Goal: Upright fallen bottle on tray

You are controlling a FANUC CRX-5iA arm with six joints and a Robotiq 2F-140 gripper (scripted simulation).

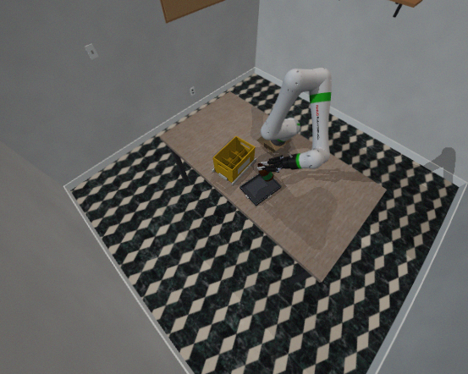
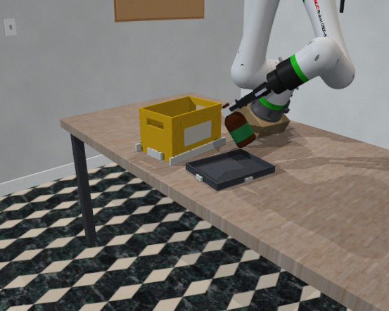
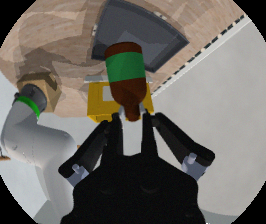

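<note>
My gripper is now 5 cm above the bottle, 2 cm to the right of it and 1 cm past it. Also, from my hand: yellow crate: 25 cm to the right, 13 cm below, 2 cm ahead; dark grey tray: 20 cm below, 4 cm ahead, 3 cm to the left.
</note>
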